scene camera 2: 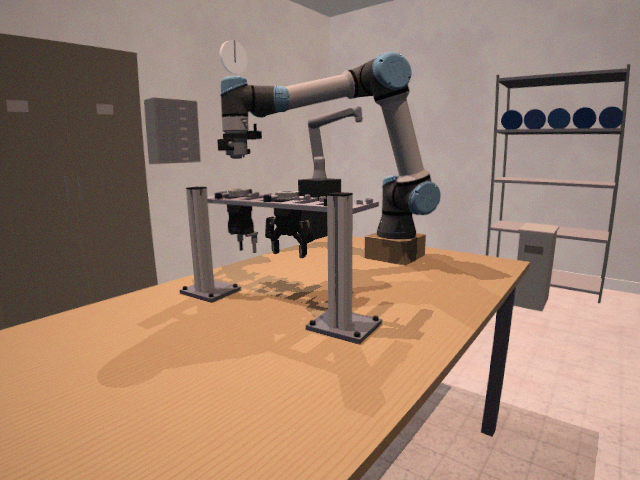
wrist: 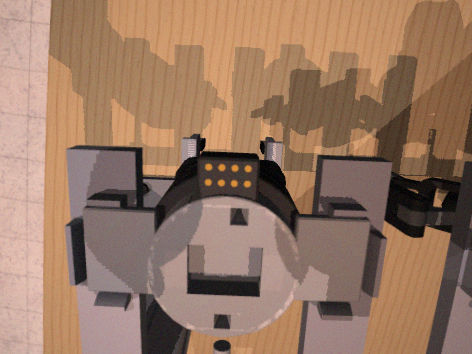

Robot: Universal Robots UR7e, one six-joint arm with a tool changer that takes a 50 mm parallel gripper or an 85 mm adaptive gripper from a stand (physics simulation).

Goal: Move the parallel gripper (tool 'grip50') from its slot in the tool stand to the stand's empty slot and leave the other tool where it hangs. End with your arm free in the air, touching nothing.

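Places are measured from the arm's base along level axes (x ahead, y left, z up), in centimetres.
Where they show: arm's base at its link origin: (scene camera 2: pixel 396 235).
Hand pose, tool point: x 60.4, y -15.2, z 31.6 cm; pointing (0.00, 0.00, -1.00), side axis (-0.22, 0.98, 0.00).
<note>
Each offset is from my tool point to the top centre of the thing. "pt": to the spot under its first point. Level surfaces: height alone.
The parallel gripper (scene camera 2: pixel 247 248) (wrist: pixel 231 146) hangs in the tool stand (scene camera 2: pixel 340 268) (wrist: pixel 342 185), in the end slot by the far post. Its two fingers stand apart with no object between them. Its round coupling plate @(pt dx +1.8, dy +0.5, dz -10.2 cm) (wrist: pixel 225 312) lies uncovered between the slot's two supports. The arm's bare tool flange (scene camera 2: pixel 237 149) is in the air above this slot, apart from the coupling plate, and carries no tool. The adaptive gripper (scene camera 2: pixel 287 222) (wrist: pixel 407 215) hangs in the neighbouring slot. The empty slot is towards the near post, partly hidden by that post in the scene view.
The stand's near foot plate @(pt dx +3.7, dy +49.4, dz -38.2 cm) (scene camera 2: pixel 359 333) and far foot plate @(pt dx +14.3, dy +4.3, dz -38.7 cm) (scene camera 2: pixel 210 296) rest on the wooden table @(dz -40.2 cm) (scene camera 2: pixel 206 413). The arm's base block (scene camera 2: pixel 395 249) is behind the stand. A second, smaller robot arm (scene camera 2: pixel 315 144) stands farther back.
</note>
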